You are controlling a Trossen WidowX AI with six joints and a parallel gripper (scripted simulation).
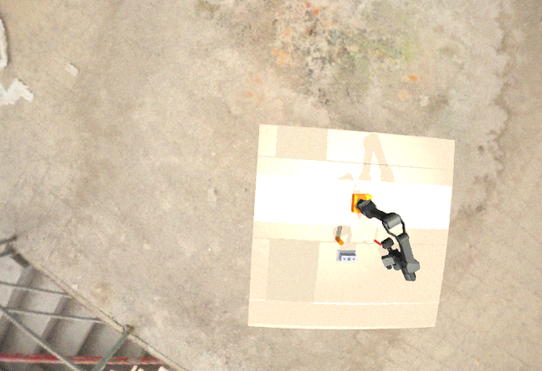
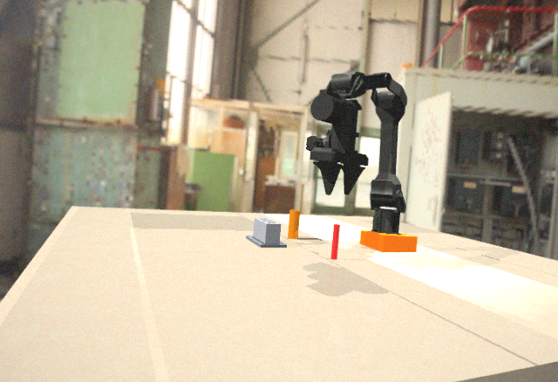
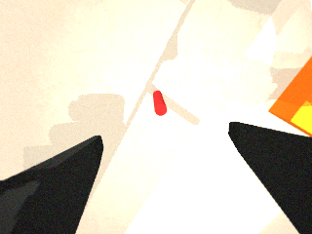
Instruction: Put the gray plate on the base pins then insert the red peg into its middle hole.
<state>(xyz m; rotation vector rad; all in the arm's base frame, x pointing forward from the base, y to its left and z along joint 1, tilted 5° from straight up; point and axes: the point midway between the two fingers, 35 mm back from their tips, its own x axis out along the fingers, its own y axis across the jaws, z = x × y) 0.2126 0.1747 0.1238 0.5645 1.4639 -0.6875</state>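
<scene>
My gripper tip is now 110 mm above the red peg. Round my gripper tip: gray plate: 160 mm to the right, 130 mm ahead, 100 mm below; orange cylinder: 240 mm to the right, 110 mm below, 40 mm ahead.
</scene>
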